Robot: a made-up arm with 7 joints.
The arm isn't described. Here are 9 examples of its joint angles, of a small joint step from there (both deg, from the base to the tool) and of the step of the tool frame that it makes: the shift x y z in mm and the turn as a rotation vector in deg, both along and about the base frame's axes.
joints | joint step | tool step
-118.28 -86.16 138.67 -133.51 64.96 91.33 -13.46 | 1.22 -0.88 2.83 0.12 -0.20 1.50 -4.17 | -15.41 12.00 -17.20 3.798 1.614 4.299
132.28 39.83 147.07 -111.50 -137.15 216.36 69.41 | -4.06 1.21 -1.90 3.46 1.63 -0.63 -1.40 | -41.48 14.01 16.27 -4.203 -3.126 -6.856
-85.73 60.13 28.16 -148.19 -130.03 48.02 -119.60 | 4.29 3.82 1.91 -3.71 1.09 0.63 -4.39 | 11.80 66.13 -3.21 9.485 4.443 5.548
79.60 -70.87 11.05 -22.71 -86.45 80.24 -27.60 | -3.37 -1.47 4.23 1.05 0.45 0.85 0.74 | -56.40 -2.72 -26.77 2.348 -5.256 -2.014
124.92 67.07 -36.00 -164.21 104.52 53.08 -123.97 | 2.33 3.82 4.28 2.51 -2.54 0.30 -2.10 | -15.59 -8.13 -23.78 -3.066 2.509 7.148
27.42 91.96 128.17 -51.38 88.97 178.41 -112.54 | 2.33 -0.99 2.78 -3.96 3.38 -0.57 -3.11 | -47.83 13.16 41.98 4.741 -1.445 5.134
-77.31 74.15 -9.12 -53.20 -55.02 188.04 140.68 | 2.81 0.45 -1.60 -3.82 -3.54 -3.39 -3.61 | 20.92 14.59 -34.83 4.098 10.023 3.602
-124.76 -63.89 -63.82 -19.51 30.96 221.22 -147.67 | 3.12 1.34 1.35 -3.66 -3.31 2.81 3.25 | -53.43 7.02 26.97 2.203 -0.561 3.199
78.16 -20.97 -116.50 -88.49 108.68 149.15 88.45 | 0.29 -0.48 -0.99 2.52 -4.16 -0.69 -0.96 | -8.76 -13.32 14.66 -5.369 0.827 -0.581
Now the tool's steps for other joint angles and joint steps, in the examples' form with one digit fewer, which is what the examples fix.
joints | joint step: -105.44 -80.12 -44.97 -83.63 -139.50 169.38 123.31 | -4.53 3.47 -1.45 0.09 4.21 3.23 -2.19
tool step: 22.2 -4.6 12.4 3.76 -1.13 -1.38
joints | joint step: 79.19 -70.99 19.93 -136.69 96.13 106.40 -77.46 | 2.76 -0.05 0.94 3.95 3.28 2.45 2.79
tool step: -17.4 -23.8 20.4 1.07 3.68 3.27
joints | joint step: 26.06 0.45 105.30 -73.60 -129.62 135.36 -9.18 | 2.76 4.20 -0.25 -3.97 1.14 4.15 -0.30
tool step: 8.4 2.7 -18.0 -6.85 -0.69 6.02
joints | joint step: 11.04 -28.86 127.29 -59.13 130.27 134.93 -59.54 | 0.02 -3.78 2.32 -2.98 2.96 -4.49 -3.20
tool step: -41.3 -9.6 -62.5 -0.33 -2.95 4.45
